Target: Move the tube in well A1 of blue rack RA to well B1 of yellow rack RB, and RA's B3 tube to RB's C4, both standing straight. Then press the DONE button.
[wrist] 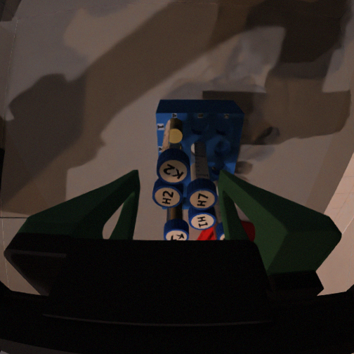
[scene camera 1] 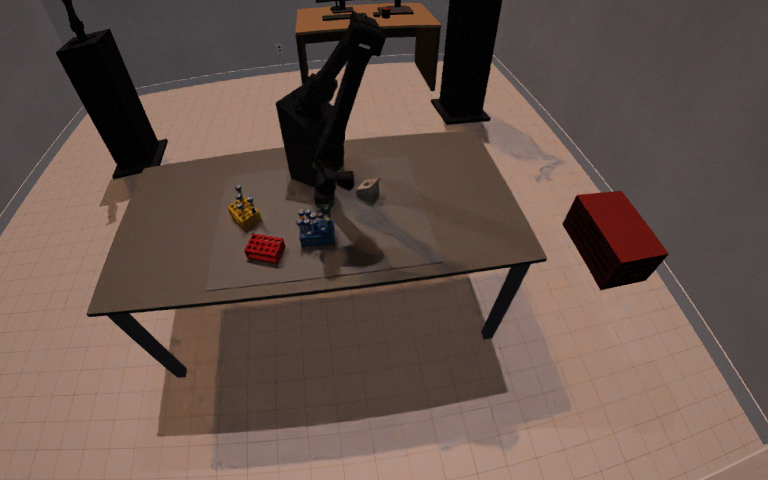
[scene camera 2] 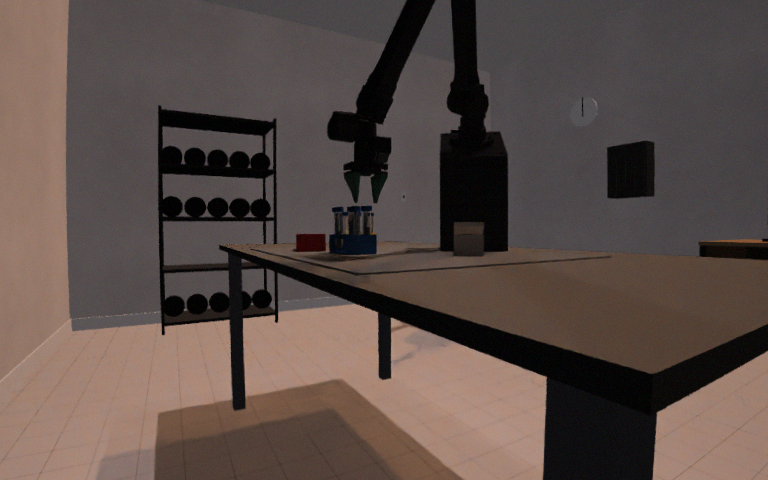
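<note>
My gripper is partly open and empty, pointing down above the tube caps of the blue rack. Several blue-capped tubes stand in it. In the wrist view, the cap marked K2 lies between the fingertips in the picture; its tube seems to rise from the A1 corner. Caps H2, H7 and H1 show below it. I cannot tell which tube is in B3. The yellow rack holds several tubes; its wells are too small to read. No DONE label is readable.
A red rack stands between the yellow and blue racks, nearer the table's front edge. A beige block with a dark round mark stands beside the arm's base, right of the gripper in the first scene view.
</note>
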